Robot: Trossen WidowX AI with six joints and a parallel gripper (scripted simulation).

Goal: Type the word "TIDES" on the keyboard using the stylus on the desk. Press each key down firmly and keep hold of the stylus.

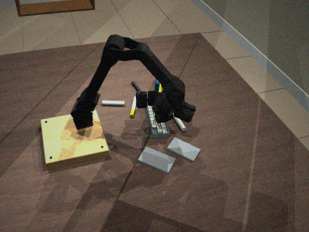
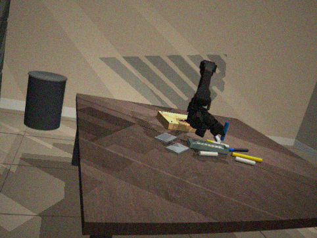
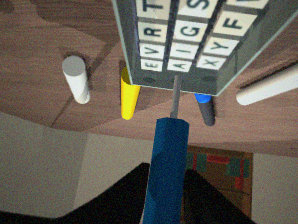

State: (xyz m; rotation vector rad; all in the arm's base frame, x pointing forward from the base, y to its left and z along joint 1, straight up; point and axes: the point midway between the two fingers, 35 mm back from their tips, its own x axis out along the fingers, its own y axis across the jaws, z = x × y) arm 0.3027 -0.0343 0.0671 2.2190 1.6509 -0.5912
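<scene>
The blue-capped black pen is 110 mm to the left of my gripper tip, 80 mm below it and 10 mm behind it. From my gripper tip the other things lie so: blue stylus (10 mm below); grey stylus tip (50 mm below).
</scene>
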